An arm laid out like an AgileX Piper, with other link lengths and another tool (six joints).
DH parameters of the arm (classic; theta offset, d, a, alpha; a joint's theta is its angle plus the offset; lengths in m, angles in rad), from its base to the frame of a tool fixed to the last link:
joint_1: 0 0.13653 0 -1.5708
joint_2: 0.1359 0 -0.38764 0
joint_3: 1.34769 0 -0.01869 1.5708
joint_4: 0 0.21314 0 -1.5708
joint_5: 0 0 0 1.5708
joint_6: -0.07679 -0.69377 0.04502 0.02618
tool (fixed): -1.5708 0.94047 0 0
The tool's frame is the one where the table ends.
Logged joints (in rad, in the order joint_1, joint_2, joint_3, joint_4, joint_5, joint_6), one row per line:
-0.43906, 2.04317, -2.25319, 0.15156, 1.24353, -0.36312
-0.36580, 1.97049, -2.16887, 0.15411, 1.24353, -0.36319
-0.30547, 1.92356, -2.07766, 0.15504, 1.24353, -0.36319
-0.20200, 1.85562, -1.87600, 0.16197, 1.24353, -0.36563
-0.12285, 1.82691, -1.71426, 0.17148, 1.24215, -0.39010
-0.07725, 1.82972, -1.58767, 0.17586, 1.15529, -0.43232
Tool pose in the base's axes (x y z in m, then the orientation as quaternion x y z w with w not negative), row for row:
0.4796, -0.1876, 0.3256, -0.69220, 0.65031, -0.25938, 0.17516
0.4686, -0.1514, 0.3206, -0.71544, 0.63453, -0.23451, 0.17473
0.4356, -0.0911, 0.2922, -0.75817, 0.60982, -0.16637, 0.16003
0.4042, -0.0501, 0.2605, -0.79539, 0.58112, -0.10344, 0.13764
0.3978, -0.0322, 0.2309, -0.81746, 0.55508, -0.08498, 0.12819
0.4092, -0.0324, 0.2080, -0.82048, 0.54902, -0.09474, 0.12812
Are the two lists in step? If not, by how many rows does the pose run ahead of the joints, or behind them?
The pose runs 1 row ahead of the joints: the pose in row i belongs to the joints in row i + 1.
